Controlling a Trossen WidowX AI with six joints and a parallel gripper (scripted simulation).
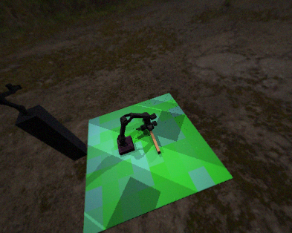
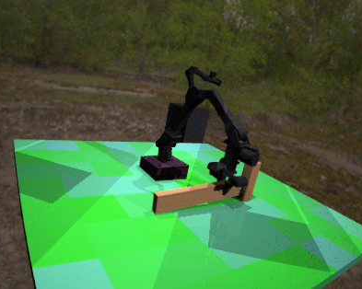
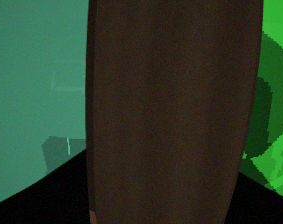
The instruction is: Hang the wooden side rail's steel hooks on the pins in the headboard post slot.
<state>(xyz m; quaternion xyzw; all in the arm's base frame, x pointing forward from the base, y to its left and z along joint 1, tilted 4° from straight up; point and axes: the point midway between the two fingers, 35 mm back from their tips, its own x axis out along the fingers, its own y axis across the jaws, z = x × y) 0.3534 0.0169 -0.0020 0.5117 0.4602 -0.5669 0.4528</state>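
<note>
The wooden headboard post is 20 mm ahead of my gripper tip, 140 mm to the left of it and 40 mm above it.
</note>
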